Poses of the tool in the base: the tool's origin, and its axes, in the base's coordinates. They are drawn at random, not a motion.
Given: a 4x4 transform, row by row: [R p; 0 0 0 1], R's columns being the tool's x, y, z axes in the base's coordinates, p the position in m. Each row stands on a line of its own.
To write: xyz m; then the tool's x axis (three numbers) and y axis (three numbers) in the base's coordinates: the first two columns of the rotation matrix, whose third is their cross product. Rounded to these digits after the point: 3 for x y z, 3 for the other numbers.
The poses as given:
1:
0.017, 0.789, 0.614, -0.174
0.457, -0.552, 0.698, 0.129
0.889, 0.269, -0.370, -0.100
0, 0, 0, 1
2:
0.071, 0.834, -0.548, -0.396
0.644, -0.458, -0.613, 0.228
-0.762, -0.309, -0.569, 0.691
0, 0, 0, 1
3:
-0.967, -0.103, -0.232, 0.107
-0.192, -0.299, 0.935, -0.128
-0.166, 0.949, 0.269, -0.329
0, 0, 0, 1
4:
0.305, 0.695, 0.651, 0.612
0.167, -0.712, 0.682, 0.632
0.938, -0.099, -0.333, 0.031
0, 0, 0, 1
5:
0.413, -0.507, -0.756, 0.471
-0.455, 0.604, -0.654, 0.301
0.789, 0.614, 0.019, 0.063
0, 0, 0, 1
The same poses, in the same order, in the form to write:
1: -0.174, 0.129, -0.100, 0.017, 0.457, 0.889, 0.789, -0.552, 0.269
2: -0.396, 0.228, 0.691, 0.071, 0.644, -0.762, 0.834, -0.458, -0.309
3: 0.107, -0.128, -0.329, -0.967, -0.192, -0.166, -0.103, -0.299, 0.949
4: 0.612, 0.632, 0.031, 0.305, 0.167, 0.938, 0.695, -0.712, -0.099
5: 0.471, 0.301, 0.063, 0.413, -0.455, 0.789, -0.507, 0.604, 0.614
